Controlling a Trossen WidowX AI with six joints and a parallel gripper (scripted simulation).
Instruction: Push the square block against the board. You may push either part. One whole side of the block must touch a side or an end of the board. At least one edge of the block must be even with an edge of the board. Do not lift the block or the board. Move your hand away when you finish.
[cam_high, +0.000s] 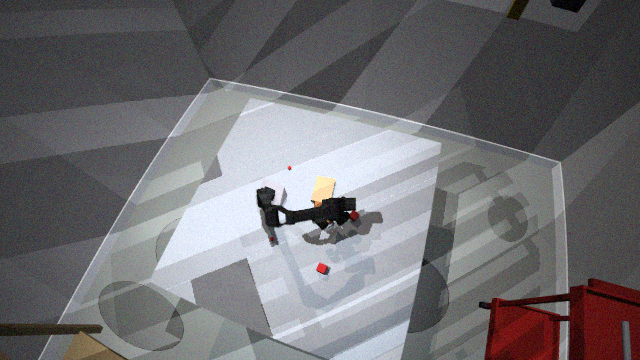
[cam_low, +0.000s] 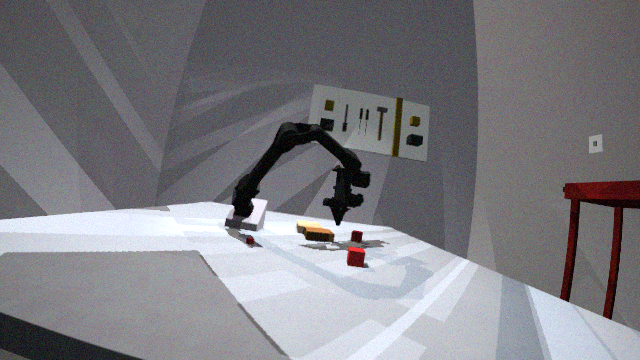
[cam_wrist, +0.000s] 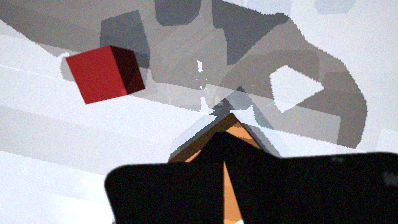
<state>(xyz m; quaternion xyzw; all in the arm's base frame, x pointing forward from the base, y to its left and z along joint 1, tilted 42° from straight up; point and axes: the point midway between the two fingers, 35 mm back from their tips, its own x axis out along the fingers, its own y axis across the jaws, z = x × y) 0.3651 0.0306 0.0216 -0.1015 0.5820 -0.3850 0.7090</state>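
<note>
Right now the orange square block is 7 cm behind my gripper tip, 2 cm to the left of it and 4 cm below it. The rest, counted from my gripper tip: tan board (12 cm behind, 14 cm to the left, 4 cm below).
</note>
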